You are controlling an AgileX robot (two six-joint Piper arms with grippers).
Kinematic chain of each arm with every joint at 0, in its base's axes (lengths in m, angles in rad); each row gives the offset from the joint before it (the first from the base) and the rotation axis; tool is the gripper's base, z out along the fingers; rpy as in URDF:
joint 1: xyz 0 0 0.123 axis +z
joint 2: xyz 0 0 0 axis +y
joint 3: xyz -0.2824 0 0.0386 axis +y
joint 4: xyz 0.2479 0 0.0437 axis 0.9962 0 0.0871
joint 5: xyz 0 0 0 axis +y
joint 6: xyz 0.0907 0 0.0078 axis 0.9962 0 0.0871
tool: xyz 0 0 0 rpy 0 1.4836 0
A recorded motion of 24 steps. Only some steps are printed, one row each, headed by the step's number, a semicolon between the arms.
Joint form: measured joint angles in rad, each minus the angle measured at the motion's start. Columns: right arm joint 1, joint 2, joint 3, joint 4, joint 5, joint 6; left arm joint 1, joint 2, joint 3, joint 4, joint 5, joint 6.
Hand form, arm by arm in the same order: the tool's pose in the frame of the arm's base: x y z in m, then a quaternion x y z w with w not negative. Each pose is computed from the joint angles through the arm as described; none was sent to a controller.
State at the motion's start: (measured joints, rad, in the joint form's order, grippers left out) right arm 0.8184 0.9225 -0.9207 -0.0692 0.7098 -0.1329; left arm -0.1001 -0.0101 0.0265 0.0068 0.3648 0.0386
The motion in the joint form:
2: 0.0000 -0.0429 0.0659 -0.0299 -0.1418 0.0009; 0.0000 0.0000 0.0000 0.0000 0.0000 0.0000
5: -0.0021 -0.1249 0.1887 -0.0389 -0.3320 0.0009; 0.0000 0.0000 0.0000 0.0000 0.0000 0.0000
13: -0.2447 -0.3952 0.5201 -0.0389 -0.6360 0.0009; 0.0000 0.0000 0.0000 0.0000 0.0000 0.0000
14: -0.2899 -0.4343 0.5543 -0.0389 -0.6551 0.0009; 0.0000 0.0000 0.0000 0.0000 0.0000 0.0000
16: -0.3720 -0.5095 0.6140 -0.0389 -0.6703 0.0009; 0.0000 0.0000 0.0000 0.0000 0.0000 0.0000
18: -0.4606 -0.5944 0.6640 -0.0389 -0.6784 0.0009; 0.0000 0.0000 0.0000 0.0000 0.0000 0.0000
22: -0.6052 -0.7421 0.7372 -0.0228 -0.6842 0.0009; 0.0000 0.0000 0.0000 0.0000 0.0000 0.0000
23: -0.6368 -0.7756 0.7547 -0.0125 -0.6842 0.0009; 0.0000 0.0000 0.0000 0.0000 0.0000 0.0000
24: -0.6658 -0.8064 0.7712 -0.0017 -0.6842 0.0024; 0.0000 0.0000 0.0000 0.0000 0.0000 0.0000
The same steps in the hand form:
2: 0.1253 0.1268 0.3588 -0.41362 0.75483 0.12908 0.49243; 0.0527 -0.0051 0.1719 0.05747 0.80099 -0.01546 0.59571
5: 0.1163 0.1184 0.3478 -0.40096 0.71590 0.14877 0.55189; 0.0527 -0.0051 0.1719 0.05747 0.80099 -0.01546 0.59571
13: 0.0989 0.0630 0.3001 -0.29265 0.68605 0.10776 0.65732; 0.0527 -0.0051 0.1719 0.05747 0.80099 -0.01546 0.59571
14: 0.0959 0.0554 0.2946 -0.27473 0.68480 0.09489 0.66825; 0.0527 -0.0051 0.1719 0.05747 0.80099 -0.01546 0.59571
16: 0.0893 0.0423 0.2834 -0.24341 0.68551 0.06914 0.68268; 0.0527 -0.0051 0.1719 0.05747 0.80099 -0.01546 0.59571
18: 0.0811 0.0300 0.2749 -0.20870 0.68129 0.04008 0.70049; 0.0527 -0.0051 0.1719 0.05747 0.80099 -0.01546 0.59571
22: 0.0662 0.0141 0.2619 -0.14745 0.66774 -0.00473 0.72963; 0.0527 -0.0051 0.1719 0.05747 0.80099 -0.01546 0.59571
23: 0.0630 0.0114 0.2582 -0.13237 0.66493 -0.01250 0.73498; 0.0527 -0.0051 0.1719 0.05747 0.80099 -0.01546 0.59571
24: 0.0602 0.0091 0.2545 -0.11778 0.66232 -0.01865 0.73967; 0.0527 -0.0051 0.1719 0.05747 0.80099 -0.01546 0.59571

